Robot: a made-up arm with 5 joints.
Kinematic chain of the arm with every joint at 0, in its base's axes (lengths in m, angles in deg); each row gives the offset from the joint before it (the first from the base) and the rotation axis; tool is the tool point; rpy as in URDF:
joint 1: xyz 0.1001 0 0.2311 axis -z
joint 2: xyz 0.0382 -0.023 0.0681 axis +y
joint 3: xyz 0.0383 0 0.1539 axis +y
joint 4: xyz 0.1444 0 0.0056 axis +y
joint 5: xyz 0.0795 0.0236 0 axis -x
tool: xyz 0 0 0 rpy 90 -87.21 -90
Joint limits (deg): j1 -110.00..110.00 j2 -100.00..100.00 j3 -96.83..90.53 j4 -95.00..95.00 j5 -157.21..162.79
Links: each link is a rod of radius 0.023 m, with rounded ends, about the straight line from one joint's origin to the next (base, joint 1, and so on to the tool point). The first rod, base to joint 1, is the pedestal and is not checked.
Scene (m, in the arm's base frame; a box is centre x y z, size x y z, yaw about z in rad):
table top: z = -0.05
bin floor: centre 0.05 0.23 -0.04 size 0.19 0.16 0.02 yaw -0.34
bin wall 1: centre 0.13 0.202 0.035 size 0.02 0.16 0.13 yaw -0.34
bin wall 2: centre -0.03 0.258 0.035 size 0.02 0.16 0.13 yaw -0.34
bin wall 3: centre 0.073 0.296 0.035 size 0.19 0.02 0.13 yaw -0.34
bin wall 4: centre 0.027 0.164 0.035 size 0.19 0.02 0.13 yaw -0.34
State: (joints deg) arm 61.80 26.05 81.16 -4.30 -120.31
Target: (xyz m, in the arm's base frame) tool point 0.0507 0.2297 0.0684
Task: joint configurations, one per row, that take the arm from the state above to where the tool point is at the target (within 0.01 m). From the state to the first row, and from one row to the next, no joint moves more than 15 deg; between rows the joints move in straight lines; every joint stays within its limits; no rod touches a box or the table.
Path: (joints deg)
1: 46.91 27.17 77.23 -4.79 -120.31
2: 32.02 28.28 73.31 -5.29 -120.31
3: 17.13 29.40 69.38 -5.78 -120.31
4: 2.24 30.52 65.45 -6.27 -120.31
5: -12.65 31.63 61.53 -6.76 -120.31
6: -27.54 32.75 57.60 -7.26 -120.31
7: -42.43 33.86 53.67 -7.75 -120.31
8: -57.32 34.98 49.75 -8.24 -120.31
9: -72.21 36.10 45.82 -8.74 -120.31
10: -87.10 37.21 41.89 -9.23 -120.31
11: -101.99 38.33 37.97 -9.72 -120.31
12: -101.99 52.34 27.74 -12.36 -120.31
13: -101.99 66.36 17.52 -15.01 -120.31
14: -101.99 80.38 7.30 -17.65 -120.31

